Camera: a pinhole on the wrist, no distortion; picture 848 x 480 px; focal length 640.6 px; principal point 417.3 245.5 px. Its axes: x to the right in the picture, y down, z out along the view. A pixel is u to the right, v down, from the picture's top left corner.
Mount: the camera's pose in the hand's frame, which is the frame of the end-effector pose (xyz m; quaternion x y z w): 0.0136 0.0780 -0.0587 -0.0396 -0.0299 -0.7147 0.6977
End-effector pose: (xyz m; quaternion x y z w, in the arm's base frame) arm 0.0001 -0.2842 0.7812 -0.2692 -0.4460 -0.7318 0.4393
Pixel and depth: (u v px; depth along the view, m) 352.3 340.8 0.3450
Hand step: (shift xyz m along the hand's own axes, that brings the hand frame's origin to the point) 0.0709 0.1454 0.2805
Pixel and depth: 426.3 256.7 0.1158
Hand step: 0.0173 0.0877 0.0567
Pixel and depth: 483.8 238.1 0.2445
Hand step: 0.0138 0.0768 0.1871
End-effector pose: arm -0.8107 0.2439 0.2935 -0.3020 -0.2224 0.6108 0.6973
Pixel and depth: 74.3 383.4 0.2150
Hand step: 0.0658 0.2125 0.1433
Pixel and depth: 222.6 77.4 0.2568
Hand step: -0.0481 0.1825 0.1900
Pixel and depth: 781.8 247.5 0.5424
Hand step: 0.0162 -0.1759 0.5114
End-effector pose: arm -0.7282 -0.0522 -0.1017 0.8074 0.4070 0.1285 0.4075
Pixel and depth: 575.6 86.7 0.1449
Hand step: -0.0210 0.0575 0.0895
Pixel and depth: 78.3 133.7 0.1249
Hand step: -0.0048 0.1565 0.0594
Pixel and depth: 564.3 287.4 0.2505
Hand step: 0.0324 0.0450 0.1960
